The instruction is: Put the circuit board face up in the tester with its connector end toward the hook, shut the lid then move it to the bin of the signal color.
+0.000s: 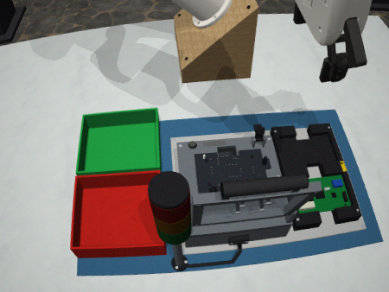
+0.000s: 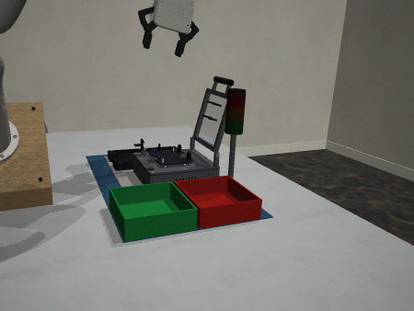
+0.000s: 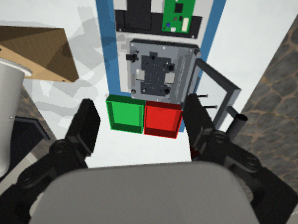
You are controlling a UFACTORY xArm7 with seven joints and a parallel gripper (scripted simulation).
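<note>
Now: the green circuit board 320 mm below my hand, 80 mm to the left of it and 30 mm ahead of it. Round my hand: tester plate (270 mm below, 80 mm to the right); tester lid (160 mm below, 110 mm ahead, 90 mm to the right); latch hook (250 mm below, 70 mm behind, 30 mm to the right).
</note>
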